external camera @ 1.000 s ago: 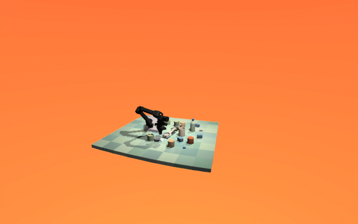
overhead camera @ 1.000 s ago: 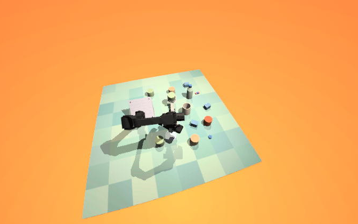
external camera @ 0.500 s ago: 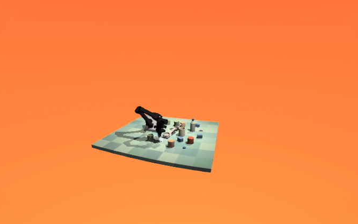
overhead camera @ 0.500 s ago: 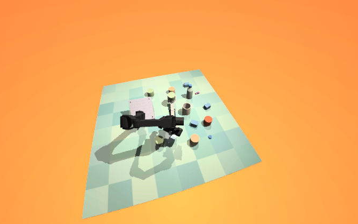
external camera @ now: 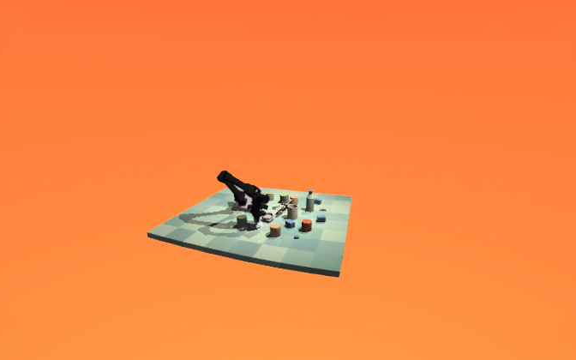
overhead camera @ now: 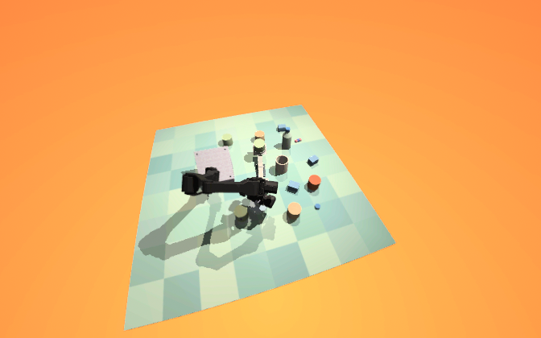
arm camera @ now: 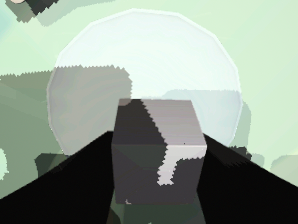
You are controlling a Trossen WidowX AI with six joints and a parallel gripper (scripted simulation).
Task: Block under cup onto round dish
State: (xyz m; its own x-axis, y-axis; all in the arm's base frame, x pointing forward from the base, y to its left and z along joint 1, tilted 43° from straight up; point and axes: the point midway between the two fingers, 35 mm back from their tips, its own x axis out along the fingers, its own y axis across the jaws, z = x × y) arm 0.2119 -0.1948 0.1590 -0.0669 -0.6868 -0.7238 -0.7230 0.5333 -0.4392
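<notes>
My gripper tip is 3 cm above the round white dish. Round my gripper tip: balance beam 24 cm to the left, 8 cm ahead, 1 cm above; then pale block right at my gripper tip; then beige cup 21 cm to the left, 21 cm ahead, 1 cm above.
</notes>
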